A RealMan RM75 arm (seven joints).
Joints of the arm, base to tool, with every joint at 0 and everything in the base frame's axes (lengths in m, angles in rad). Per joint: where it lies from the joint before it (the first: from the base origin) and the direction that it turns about. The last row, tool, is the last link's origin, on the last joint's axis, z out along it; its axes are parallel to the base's.
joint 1: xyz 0 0 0.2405 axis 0 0 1
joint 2: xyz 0 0 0 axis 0 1 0
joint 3: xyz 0 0 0.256 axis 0 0 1
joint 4: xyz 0 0 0 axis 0 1 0
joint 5: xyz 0 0 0.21 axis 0 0 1
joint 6: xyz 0 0 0 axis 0 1 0
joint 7: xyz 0 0 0.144 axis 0 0 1
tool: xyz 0 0 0
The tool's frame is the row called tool.
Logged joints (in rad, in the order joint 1, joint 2, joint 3, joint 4, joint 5, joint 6, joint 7), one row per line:
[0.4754 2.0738 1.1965 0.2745 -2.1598 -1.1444 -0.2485]
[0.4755 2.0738 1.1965 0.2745 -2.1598 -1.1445 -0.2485]
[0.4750 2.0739 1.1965 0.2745 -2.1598 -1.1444 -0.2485]
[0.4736 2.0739 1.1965 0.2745 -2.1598 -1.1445 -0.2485]
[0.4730 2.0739 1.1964 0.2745 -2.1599 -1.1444 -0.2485]
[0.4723 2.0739 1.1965 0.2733 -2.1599 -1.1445 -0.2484]
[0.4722 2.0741 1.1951 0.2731 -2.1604 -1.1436 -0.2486]
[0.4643 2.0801 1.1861 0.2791 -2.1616 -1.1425 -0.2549]
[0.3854 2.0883 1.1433 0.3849 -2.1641 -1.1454 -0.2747]
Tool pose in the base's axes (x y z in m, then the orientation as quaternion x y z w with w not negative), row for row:
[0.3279 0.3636 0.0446 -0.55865 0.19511 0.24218 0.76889]
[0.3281 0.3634 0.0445 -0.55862 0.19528 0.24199 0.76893]
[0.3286 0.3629 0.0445 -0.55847 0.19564 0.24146 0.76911]
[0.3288 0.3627 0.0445 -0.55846 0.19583 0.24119 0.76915]
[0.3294 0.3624 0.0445 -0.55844 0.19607 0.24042 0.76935]
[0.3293 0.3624 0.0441 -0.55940 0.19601 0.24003 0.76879]
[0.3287 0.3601 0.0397 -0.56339 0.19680 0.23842 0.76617]
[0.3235 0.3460 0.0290 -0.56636 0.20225 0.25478 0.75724]
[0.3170 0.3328 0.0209 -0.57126 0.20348 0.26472 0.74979]
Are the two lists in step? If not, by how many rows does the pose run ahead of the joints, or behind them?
The pose runs 1 row ahead of the joints: the pose in row i belongs to the joints in row i + 1.
